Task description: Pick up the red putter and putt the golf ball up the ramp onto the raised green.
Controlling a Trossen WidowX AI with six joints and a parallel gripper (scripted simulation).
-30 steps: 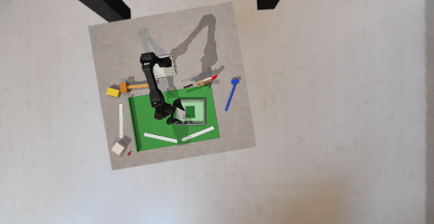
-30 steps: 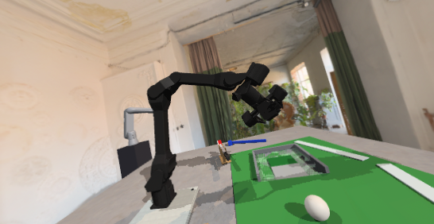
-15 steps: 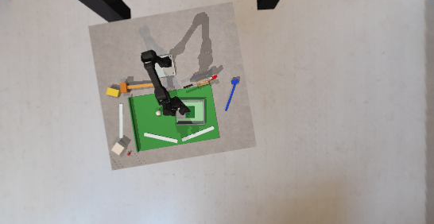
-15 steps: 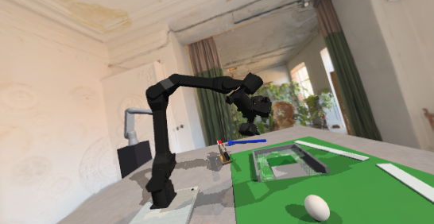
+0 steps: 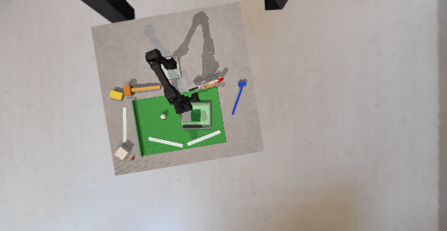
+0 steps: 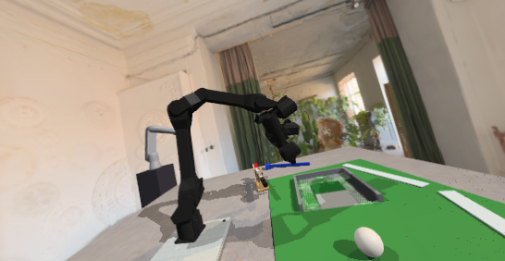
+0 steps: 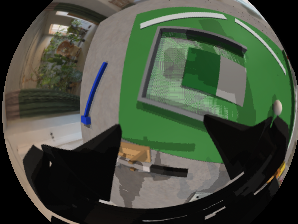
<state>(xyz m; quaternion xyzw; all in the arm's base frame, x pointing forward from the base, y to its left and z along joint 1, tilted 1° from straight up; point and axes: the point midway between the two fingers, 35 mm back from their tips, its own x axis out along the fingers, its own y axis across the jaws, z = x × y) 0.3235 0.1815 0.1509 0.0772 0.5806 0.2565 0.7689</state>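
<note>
The wooden piece is 15 cm behind my gripper tip, 11 cm to the left of it and 10 cm below it. From my gripper tip the other things lie so: white golf ball 10 cm ahead, 30 cm to the right, 11 cm below; then green mat 15 cm ahead, 17 cm to the right, 13 cm below; then blue putter 3 cm behind, 34 cm to the left, 12 cm below.
</note>
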